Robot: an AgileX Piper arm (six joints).
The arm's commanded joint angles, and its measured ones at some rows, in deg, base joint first. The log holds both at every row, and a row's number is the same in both.
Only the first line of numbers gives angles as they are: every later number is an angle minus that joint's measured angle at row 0.
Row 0, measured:
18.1 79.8 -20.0 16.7 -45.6 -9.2
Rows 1 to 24, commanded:
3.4 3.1 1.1 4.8 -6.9 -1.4
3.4 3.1 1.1 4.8 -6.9 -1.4
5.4 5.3 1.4 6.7 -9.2 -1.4
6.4 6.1 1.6 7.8 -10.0 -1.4
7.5 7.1 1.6 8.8 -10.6 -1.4
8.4 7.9 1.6 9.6 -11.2 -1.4
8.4 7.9 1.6 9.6 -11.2 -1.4
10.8 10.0 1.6 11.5 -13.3 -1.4
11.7 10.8 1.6 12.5 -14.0 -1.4
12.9 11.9 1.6 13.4 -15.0 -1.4
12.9 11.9 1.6 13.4 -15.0 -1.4
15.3 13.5 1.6 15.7 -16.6 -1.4
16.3 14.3 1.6 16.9 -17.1 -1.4
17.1 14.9 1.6 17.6 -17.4 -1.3
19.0 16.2 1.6 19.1 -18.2 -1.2
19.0 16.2 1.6 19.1 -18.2 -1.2
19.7 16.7 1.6 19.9 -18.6 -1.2
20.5 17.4 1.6 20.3 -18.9 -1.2
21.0 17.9 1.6 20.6 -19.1 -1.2
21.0 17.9 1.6 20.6 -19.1 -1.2
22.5 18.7 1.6 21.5 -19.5 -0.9
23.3 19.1 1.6 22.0 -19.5 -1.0
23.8 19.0 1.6 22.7 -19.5 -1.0
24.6 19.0 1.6 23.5 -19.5 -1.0
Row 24, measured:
23.4 19.1 1.7 22.2 -18.7 -1.0
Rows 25 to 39, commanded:
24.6 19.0 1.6 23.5 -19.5 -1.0
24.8 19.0 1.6 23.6 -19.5 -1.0
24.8 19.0 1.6 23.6 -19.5 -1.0
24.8 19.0 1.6 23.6 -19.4 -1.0
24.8 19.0 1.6 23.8 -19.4 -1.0
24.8 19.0 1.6 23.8 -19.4 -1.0
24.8 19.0 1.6 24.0 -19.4 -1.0
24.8 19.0 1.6 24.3 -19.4 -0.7
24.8 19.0 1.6 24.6 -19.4 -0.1
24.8 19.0 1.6 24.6 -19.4 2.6
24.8 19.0 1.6 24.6 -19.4 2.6
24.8 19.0 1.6 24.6 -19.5 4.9
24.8 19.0 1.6 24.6 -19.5 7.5
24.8 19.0 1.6 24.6 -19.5 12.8
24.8 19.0 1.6 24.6 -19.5 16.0
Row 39, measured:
24.6 19.2 1.7 24.4 -18.9 8.5
